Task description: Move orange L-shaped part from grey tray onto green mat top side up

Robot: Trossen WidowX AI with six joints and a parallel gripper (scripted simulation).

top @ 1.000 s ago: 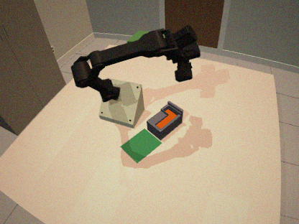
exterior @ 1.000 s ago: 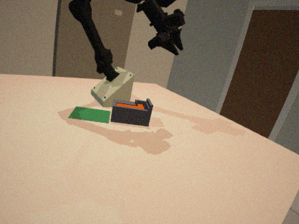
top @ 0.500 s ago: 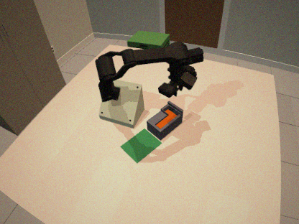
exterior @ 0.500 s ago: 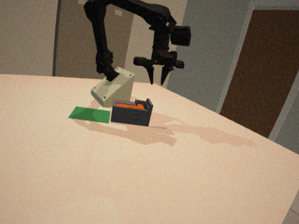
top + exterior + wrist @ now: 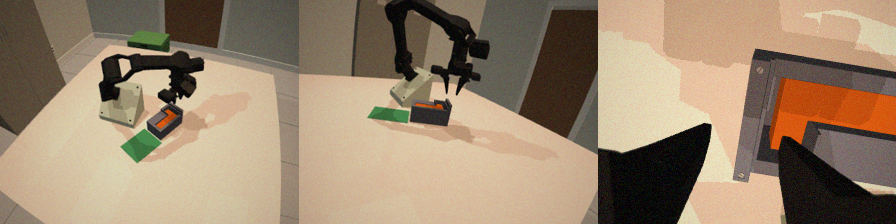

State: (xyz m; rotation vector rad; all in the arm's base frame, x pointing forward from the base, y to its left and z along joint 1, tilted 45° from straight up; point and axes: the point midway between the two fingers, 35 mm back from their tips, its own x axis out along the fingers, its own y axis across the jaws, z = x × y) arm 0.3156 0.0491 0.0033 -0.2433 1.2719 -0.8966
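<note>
The orange L-shaped part is 7 cm below my gripper tip, 5 cm to the right of it and 3 cm behind it. From my gripper tip the other things lie so: green mat 20 cm to the right, 14 cm below, 11 cm behind.
</note>
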